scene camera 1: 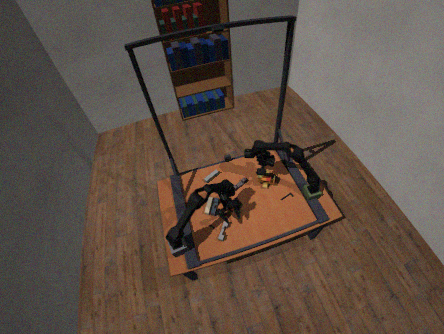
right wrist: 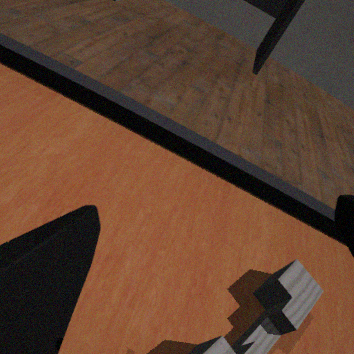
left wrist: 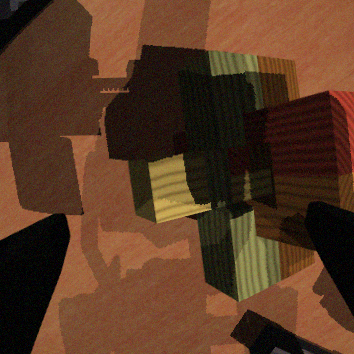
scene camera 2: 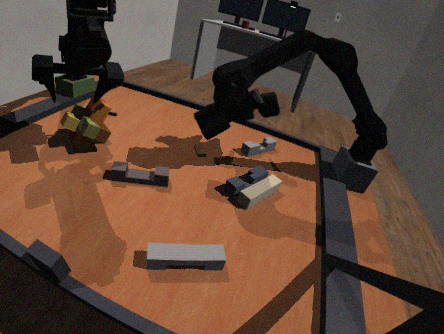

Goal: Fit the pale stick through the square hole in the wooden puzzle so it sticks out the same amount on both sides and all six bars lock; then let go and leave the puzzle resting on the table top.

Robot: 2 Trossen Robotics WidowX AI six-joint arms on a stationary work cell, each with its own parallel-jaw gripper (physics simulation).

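Places are measured from the left arm's base along level axes (x ahead, y right, z down), in millimetres.
Pixels of known places: left gripper, fingertip midpoint: (scene camera 1: 266, 169) (left wrist: 189, 219) (scene camera 2: 75, 101); right gripper, fingertip midpoint: (scene camera 1: 234, 221) (right wrist: 217, 212); left arm's base, link origin: (scene camera 1: 312, 189) (scene camera 2: 74, 77); right arm's base, link origin: (scene camera 1: 176, 243) (scene camera 2: 359, 157).
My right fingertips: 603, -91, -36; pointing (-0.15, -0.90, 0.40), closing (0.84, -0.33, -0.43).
For each thing: its top centre in the pictures, then the offset to it from my right fingertips, as dx, dy, dz.
- wooden puzzle, top centre: (left wrist: 234, 179) (scene camera 2: 83, 112) -320, +293, +16
- cream-coloured pale stick, top centre: (scene camera 2: 262, 185) (scene camera 1: 208, 204) +136, +200, +76
- dark notched bar, top centre: (scene camera 2: 249, 175) (scene camera 1: 214, 205) +96, +182, +76
- thin bent dark tool, top centre: (scene camera 1: 287, 197) -425, +116, +100
The wooden puzzle (scene camera 1: 268, 179) (scene camera 2: 89, 129) (left wrist: 257, 260), with green, yellow, orange and red bars, rests tilted on the table. A cream-coloured pale stick (scene camera 1: 208, 205) (scene camera 2: 262, 191) lies well apart from it, against a dark notched bar. My left gripper (scene camera 2: 75, 101) (left wrist: 189, 219) is open just above the puzzle, with its fingers spread either side of part of it in the left wrist view. Finger shadow darkens the puzzle's centre, so the square hole is hard to make out. My right gripper (scene camera 1: 231, 212) (right wrist: 217, 212) is open and empty above the table; the pale stick does not show in its wrist view.
A dark notched bar (scene camera 2: 236, 185) lies beside the pale stick. Grey notched bars (scene camera 2: 132, 175) (scene camera 2: 185, 256) (scene camera 2: 252, 148) (right wrist: 305, 295) lie apart on the table. A thin bent dark tool (scene camera 1: 286, 196) lies at the right in scene camera 1. Dark rails (scene camera 2: 340, 215) edge the table.
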